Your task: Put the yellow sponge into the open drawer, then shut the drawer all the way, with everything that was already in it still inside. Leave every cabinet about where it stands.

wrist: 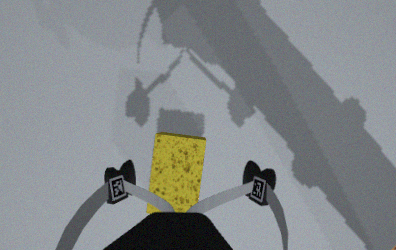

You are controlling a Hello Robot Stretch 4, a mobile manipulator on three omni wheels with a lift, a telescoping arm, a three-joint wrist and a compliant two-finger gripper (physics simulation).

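Frame: origin at the robot's base, x ahead, y left, z up, level; metres.
Seen in the pictures: hand, its tool point: (189,178).
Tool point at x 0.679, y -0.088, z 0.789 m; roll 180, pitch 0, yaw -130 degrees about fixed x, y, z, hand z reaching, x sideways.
Observation:
A point is followed by its place in that frame.
The yellow sponge (177,167) @[y -0.075, x 0.690, z 0.738 m], speckled with brown, lies on a pale grey surface (60,110) @[y 0.013, x 0.859, z 0.693 m] in the lower middle of the wrist view. My gripper (190,176) @[y -0.088, x 0.679, z 0.789 m] is open, with one black fingertip on each side of the sponge and a gap to it on both sides. The right fingertip stands farther from the sponge than the left one. The near end of the sponge is partly hidden by the finger straps and the black gripper body. How high the fingertips are above the surface is hard to tell. The drawer does not show in this view.
Shadows of the gripper and arm fall across the grey surface beyond the sponge, with a broad dark band running from the top middle to the lower right. A tiny brownish patch shows at the bottom right corner.

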